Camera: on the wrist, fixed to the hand. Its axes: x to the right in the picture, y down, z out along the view.
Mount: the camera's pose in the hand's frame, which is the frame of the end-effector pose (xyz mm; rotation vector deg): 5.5 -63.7 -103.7 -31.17 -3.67 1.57
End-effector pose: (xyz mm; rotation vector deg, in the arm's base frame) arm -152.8 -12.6 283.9 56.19 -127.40 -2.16
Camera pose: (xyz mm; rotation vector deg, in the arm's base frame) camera -51.7 -36.9 347.3 37.31 -120.89 -36.31
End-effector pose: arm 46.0 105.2 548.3 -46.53 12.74 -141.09
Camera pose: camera -47.0 155.0 487.3 -62.59 51.50 -135.66
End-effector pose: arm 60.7 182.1 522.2 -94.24 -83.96 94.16
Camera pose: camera 127.5 250.6 597.7 -108.67 -118.20 79.85
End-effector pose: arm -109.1 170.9 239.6 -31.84 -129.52 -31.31
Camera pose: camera -89.4 64.9 296.4 -50.22 -123.28 -66.27
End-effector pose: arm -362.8 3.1 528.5 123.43 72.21 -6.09
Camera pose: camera -435.9 86.7 578.6 96.41 61.36 9.28
